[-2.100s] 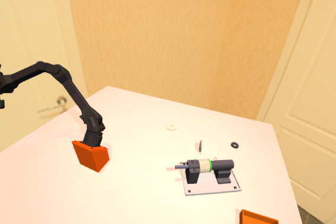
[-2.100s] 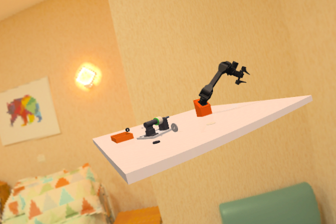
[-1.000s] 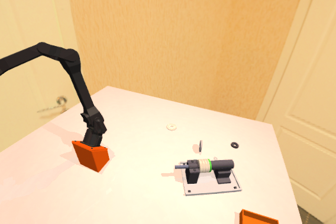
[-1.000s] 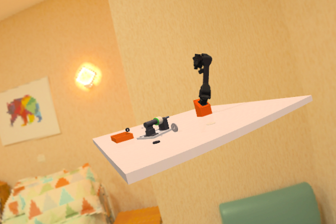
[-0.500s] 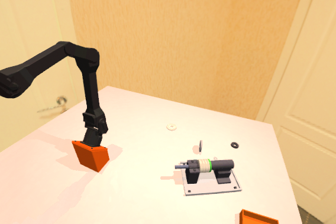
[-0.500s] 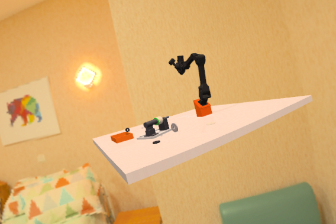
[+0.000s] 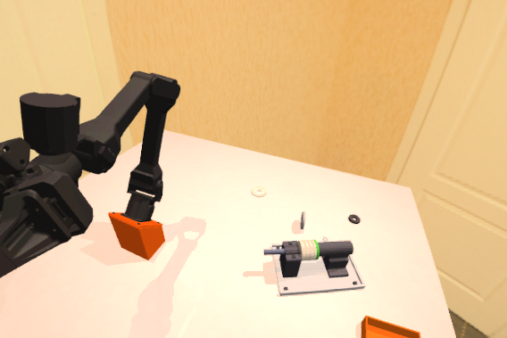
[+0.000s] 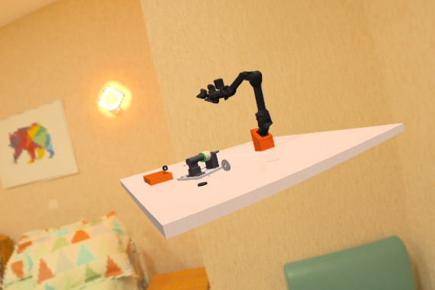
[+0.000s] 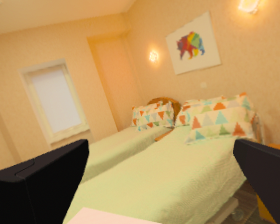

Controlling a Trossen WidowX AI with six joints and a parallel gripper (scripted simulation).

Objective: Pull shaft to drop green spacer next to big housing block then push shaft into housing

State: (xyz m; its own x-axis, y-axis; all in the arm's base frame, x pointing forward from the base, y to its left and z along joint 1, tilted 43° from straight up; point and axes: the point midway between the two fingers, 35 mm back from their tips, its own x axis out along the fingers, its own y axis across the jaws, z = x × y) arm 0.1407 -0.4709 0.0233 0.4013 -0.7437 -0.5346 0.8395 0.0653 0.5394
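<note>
My gripper tip is 43 cm to the right of the grey shaft, 35 cm above it and 27 cm short of it. Round my gripper tip: grey washer: 59 cm to the left, 40 cm below, 27 cm ahead; orange tray: 50 cm ahead, 42 cm below, 22 cm to the left; green spacer: 44 cm to the left, 35 cm below, 31 cm ahead.
</note>
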